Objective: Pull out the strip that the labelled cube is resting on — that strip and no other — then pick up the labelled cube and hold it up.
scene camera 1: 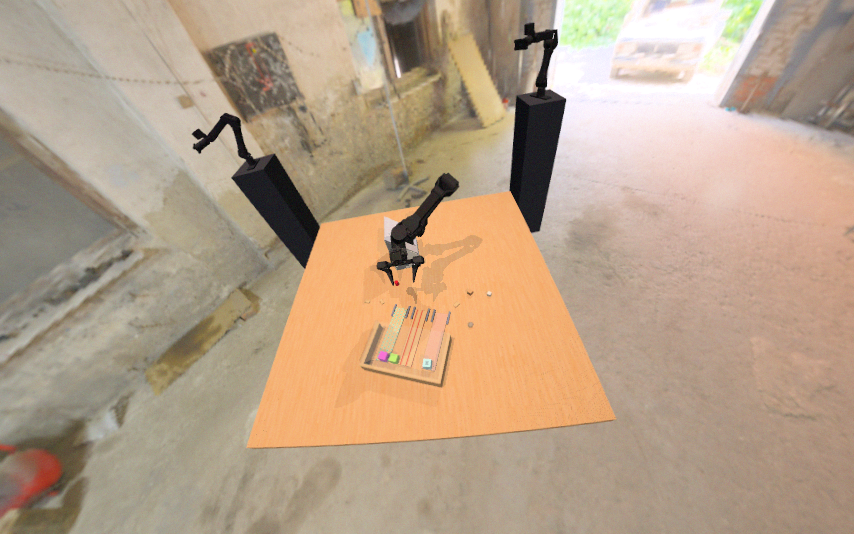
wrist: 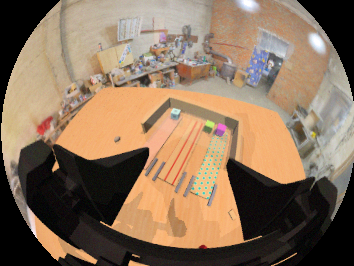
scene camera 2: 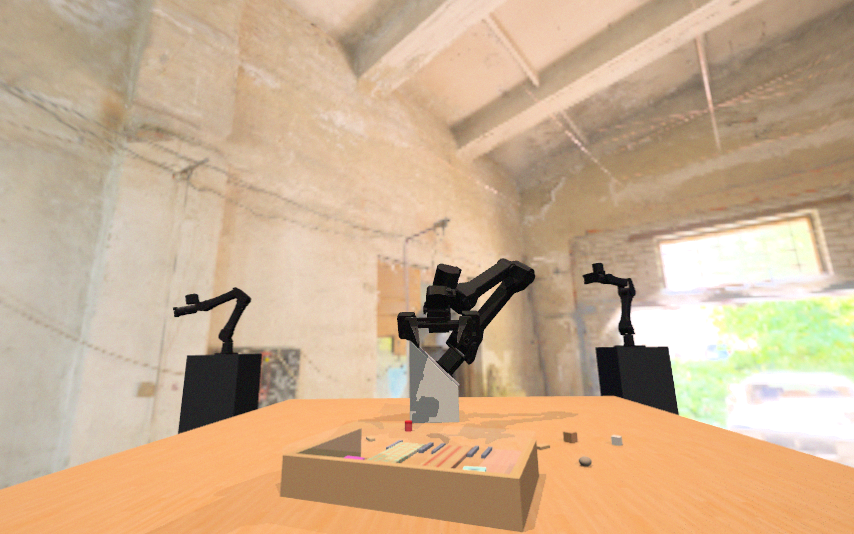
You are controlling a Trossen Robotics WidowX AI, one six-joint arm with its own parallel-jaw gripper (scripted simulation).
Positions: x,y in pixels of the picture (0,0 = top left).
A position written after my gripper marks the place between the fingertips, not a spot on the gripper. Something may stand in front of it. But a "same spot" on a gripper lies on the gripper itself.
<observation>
my gripper: scene camera 1; wrist 188,158; scene camera 2
same spot on my gripper: [scene camera 2: 411,327] = [scene camera 1: 386,273]
</observation>
